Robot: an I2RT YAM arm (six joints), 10 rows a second.
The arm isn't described. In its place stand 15 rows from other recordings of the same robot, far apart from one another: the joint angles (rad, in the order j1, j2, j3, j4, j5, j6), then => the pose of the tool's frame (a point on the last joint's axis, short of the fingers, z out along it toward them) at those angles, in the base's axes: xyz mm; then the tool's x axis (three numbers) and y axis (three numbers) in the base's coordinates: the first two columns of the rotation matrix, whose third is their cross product.
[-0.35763 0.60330 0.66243 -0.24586 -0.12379 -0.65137] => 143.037 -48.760 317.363 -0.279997 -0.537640 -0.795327 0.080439 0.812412 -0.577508
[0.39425 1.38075 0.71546 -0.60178 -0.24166 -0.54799] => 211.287 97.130 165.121 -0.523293 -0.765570 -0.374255 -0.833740 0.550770 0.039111
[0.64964 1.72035 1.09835 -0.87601 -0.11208 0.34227] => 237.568 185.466 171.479 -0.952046 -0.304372 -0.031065 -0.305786 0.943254 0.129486
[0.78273 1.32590 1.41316 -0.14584 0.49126 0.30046] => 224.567 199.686 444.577 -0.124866 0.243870 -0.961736 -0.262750 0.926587 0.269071
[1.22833 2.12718 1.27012 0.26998 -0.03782 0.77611] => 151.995 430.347 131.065 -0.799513 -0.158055 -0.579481 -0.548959 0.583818 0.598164
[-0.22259 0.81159 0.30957 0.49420 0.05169 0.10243] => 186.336 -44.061 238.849 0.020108 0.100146 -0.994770 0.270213 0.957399 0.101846
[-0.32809 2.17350 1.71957 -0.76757 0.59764 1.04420] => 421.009 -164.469 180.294 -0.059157 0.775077 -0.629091 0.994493 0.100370 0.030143
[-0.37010 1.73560 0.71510 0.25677 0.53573 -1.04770] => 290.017 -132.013 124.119 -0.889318 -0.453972 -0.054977 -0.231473 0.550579 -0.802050
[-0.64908 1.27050 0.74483 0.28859 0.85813 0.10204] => 205.577 -189.793 271.801 -0.086190 0.149003 -0.985073 0.995074 0.061478 -0.077766
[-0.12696 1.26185 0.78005 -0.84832 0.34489 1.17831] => 207.050 -38.563 200.241 -0.184510 0.900159 -0.394550 0.966261 0.239544 0.094646
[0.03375 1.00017 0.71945 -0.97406 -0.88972 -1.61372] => 158.370 33.021 233.809 0.303075 -0.619175 -0.724408 -0.937798 -0.058696 -0.342183
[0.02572 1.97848 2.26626 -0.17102 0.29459 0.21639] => 450.012 1.237 495.522 0.170351 0.209906 -0.962767 0.232513 0.940896 0.246279
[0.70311 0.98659 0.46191 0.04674 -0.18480 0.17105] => 158.462 142.891 212.786 -0.475119 -0.183382 -0.860600 -0.689232 0.685568 0.234426
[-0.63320 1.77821 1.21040 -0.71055 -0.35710 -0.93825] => 284.785 -193.603 187.874 -0.837971 -0.322270 -0.440393 -0.342834 0.938758 -0.034624
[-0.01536 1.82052 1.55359 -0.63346 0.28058 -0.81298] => 404.424 -16.071 277.775 -0.674182 -0.687661 -0.269444 -0.440685 0.667306 -0.600416
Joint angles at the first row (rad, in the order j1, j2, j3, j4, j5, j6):
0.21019, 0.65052, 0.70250, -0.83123, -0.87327, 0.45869
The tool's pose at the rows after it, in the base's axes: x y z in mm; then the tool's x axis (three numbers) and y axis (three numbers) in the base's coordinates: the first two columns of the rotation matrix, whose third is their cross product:
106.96 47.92 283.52 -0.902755 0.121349 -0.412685 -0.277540 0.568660 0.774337
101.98 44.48 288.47 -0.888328 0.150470 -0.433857 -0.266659 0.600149 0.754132
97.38 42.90 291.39 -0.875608 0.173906 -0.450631 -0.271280 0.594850 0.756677
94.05 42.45 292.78 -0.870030 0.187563 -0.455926 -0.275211 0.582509 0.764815
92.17 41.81 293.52 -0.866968 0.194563 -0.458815 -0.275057 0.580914 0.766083
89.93 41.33 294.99 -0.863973 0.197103 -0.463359 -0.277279 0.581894 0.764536
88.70 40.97 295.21 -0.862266 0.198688 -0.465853 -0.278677 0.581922 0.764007
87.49 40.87 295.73 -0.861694 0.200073 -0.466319 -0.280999 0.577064 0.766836
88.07 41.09 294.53 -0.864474 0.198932 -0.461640 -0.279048 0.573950 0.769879
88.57 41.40 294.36 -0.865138 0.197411 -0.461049 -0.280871 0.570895 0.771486
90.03 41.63 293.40 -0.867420 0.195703 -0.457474 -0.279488 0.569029 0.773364
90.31 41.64 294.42 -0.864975 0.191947 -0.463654 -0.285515 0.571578 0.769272
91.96 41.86 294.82 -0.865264 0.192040 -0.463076 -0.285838 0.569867 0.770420
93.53 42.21 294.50 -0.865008 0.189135 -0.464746 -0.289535 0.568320 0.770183
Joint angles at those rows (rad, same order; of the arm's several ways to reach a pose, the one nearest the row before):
0.19643, 0.63059, 0.72859, -0.88191, -0.82388, 0.44951
0.18411, 0.60451, 0.74550, -0.90812, -0.78086, 0.45249
0.17801, 0.57227, 0.74397, -0.89889, -0.77768, 0.47553
0.17792, 0.54925, 0.73940, -0.88820, -0.78385, 0.49848
0.17490, 0.53843, 0.73940, -0.88971, -0.78383, 0.50470
0.17482, 0.52927, 0.74400, -0.89735, -0.78086, 0.50615
0.17335, 0.52309, 0.74397, -0.90040, -0.78079, 0.50622
0.17328, 0.51697, 0.74398, -0.90050, -0.78540, 0.51073
0.17329, 0.51847, 0.73936, -0.89740, -0.79003, 0.51230
0.17479, 0.52005, 0.73785, -0.89281, -0.79311, 0.51381
0.17332, 0.52613, 0.73479, -0.88821, -0.79767, 0.51235
0.17331, 0.52924, 0.73939, -0.88974, -0.79614, 0.50472
0.17185, 0.53683, 0.74091, -0.88360, -0.79918, 0.50470
0.17186, 0.54301, 0.73935, -0.87589, -0.80221, 0.50168

